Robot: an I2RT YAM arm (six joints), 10 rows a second.
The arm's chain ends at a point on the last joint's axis. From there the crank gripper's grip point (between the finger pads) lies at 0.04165 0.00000 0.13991 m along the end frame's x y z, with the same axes.
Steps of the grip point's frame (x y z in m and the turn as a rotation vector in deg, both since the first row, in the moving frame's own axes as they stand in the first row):
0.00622 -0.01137 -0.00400 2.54 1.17 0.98
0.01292 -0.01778 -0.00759 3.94 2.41 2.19
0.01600 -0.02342 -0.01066 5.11 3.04 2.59
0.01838 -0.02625 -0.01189 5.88 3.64 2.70
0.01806 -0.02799 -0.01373 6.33 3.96 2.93
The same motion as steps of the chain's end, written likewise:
0.00333 -0.00593 -0.00300 2.54 1.17 0.98
0.00693 -0.00993 -0.00544 3.94 2.41 2.19
0.00841 -0.01311 -0.00779 5.11 3.04 2.59
0.00931 -0.01423 -0.00833 5.88 3.64 2.70
0.00818 -0.01511 -0.00979 6.33 3.96 2.93

